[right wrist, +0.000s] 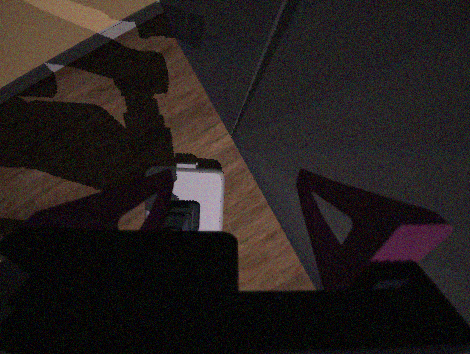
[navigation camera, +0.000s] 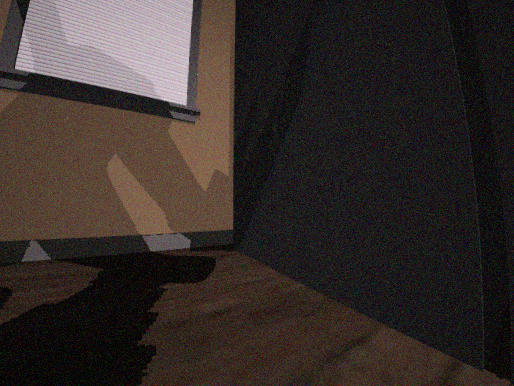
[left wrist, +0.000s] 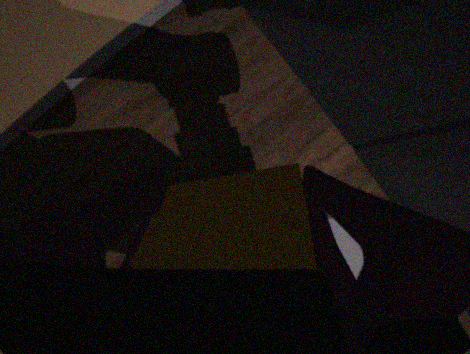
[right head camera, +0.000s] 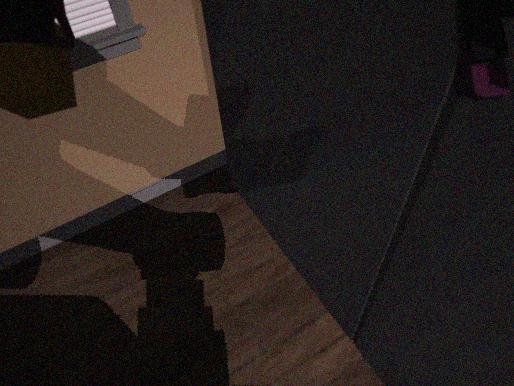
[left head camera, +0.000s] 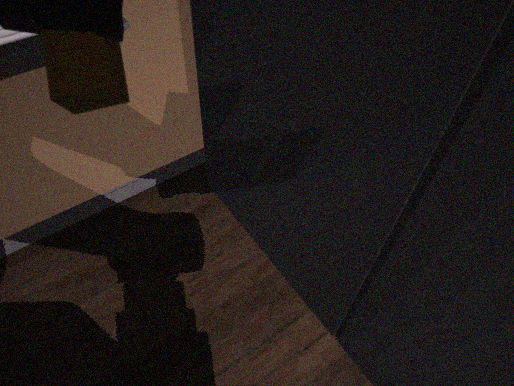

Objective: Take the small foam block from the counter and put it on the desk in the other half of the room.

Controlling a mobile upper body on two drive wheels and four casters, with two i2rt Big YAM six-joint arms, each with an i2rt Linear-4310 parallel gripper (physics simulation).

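Frame: origin at the left arm's base, x ahead, y left, z up, level; millimetres.
Where they show: left gripper, fingertip midpoint: [left wrist: 234, 177] [right head camera: 47, 42] [left head camera: 92, 33]; right gripper, fingertip midpoint: [right wrist: 235, 176].
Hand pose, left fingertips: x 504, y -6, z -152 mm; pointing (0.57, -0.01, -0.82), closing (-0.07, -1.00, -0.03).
Note:
Things, the pixels of their top centre, and the offset from my left fingertips. "pt": a spot on its surface instead. Level surfaces: height alone.
- foam block, middle of its top: [left wrist: 254, 342] [left head camera: 70, 12] [right head camera: 10, 25] dx -48, dy -4, dz +47 mm
- blind-covered window, surface spot: [navigation camera: 115, 50] pt dx +623, dy +604, dz -170 mm
- wood floor, its level: dz -1258 mm
The foam block [left head camera: 87, 72] [right head camera: 37, 82] [left wrist: 225, 225] is dark yellow in the dim light. My left gripper [left wrist: 234, 177] is shut on it, one finger on each side, and the block hangs below the black gripper body at the upper left of both head views. My right gripper [right wrist: 235, 176] is open, its two dark fingers wide apart with nothing between them. Neither the counter nor the desk can be made out in these views.
A tall dark panel [left head camera: 325, 150] [right head camera: 320, 150] [navigation camera: 370, 175] stands at the right. A tan wall [navigation camera: 65, 165] with a blind-covered window [navigation camera: 115, 50] is at the left. My robot's shadow falls across the wood floor [navigation camera: 240, 310]. A pink item [right head camera: 482, 82] [right wrist: 415, 242] shows at the right.

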